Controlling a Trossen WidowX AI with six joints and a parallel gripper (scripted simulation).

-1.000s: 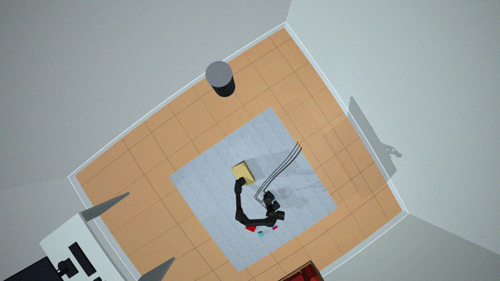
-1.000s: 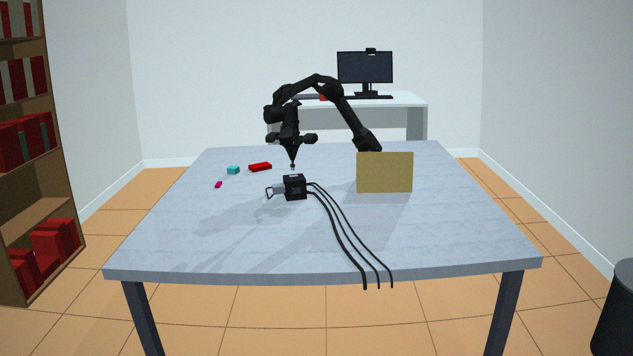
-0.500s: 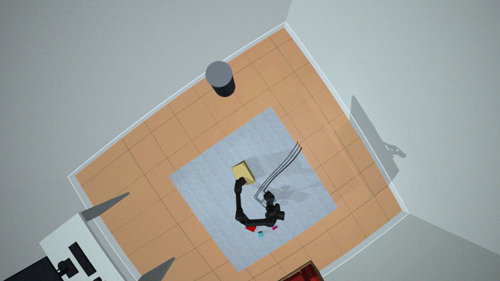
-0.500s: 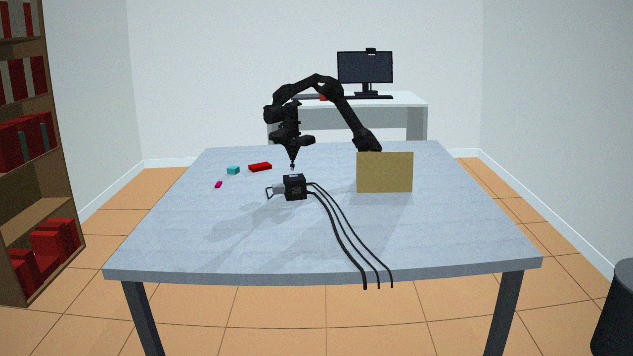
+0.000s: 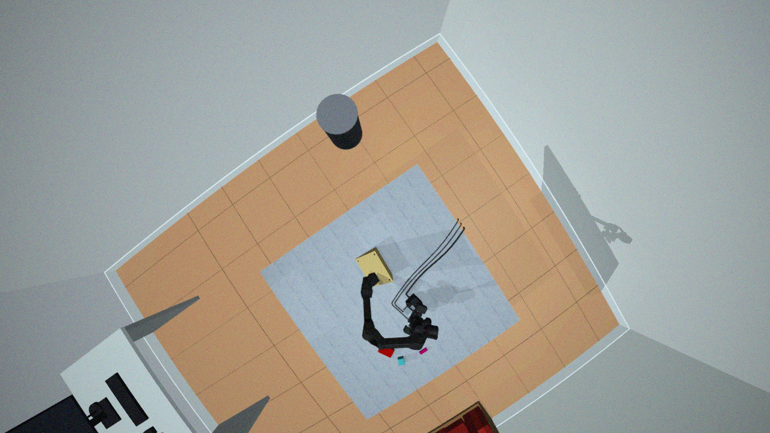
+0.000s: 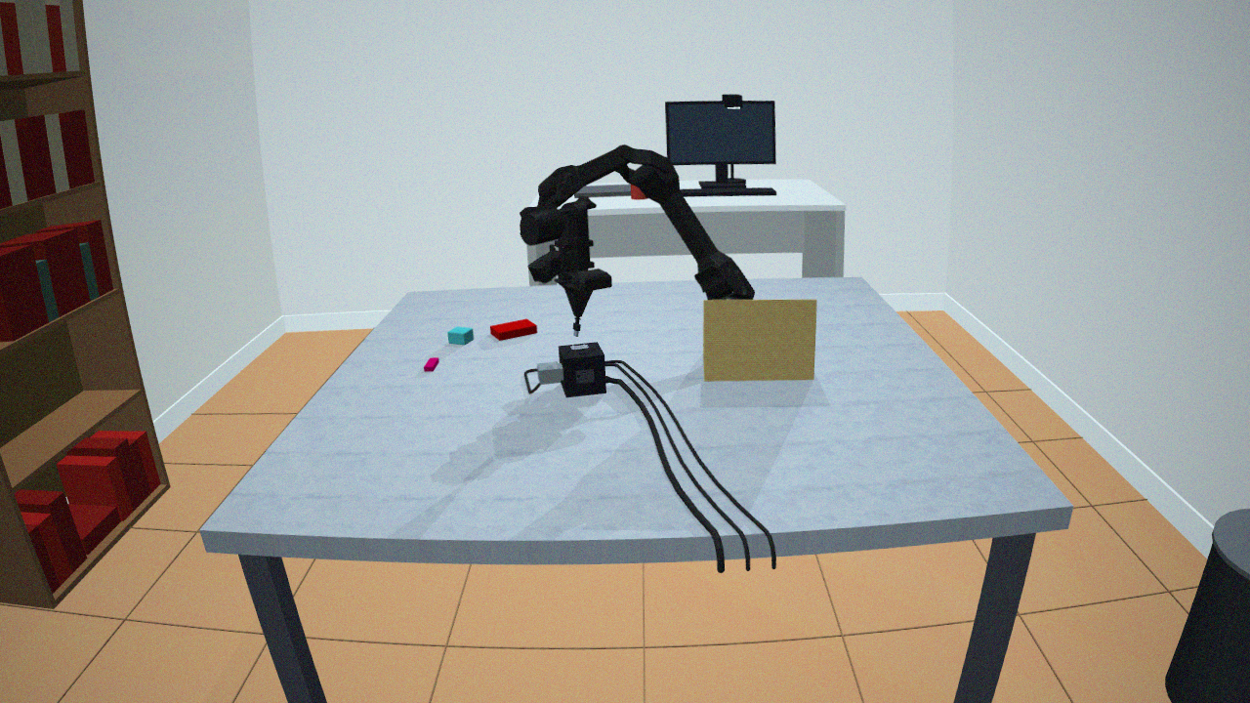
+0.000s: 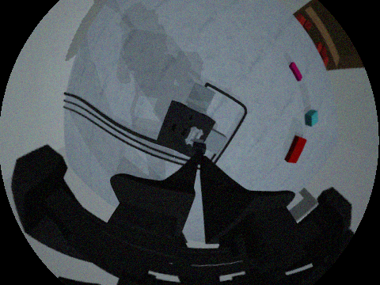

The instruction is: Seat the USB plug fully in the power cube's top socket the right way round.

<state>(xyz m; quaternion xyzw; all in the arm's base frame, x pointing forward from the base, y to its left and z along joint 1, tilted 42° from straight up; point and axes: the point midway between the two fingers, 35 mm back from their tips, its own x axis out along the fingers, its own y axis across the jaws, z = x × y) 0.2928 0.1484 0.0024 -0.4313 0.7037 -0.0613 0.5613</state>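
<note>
Now: the USB plug 20 mm below my gripper tip. Round my gripper tip: red block (310 mm to the right, 200 mm ahead, 120 mm below); then magenta piece (340 mm ahead, 130 mm below, 90 mm to the right); then cyan cube (310 mm ahead, 250 mm to the right, 120 mm below).
</note>
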